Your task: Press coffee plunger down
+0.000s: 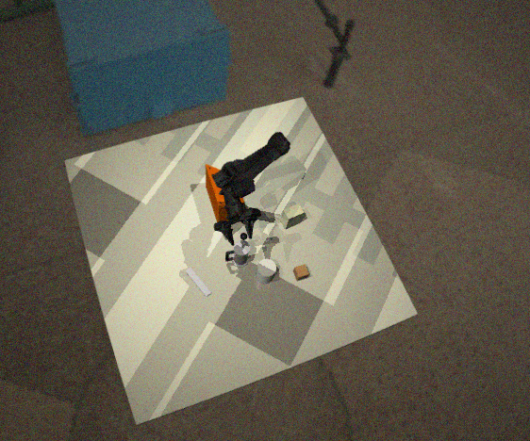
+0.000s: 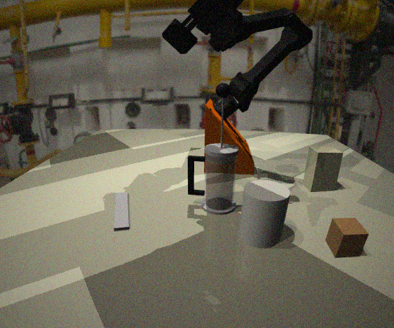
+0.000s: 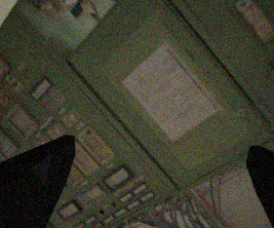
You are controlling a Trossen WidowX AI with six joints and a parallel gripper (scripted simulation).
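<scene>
The coffee press lies 70 mm behind my gripper tip, 40 mm to the left of it and 270 mm below it. Also, from my gripper tip: brown cube 100 mm ahead, 260 mm to the left, 360 mm below.
</scene>
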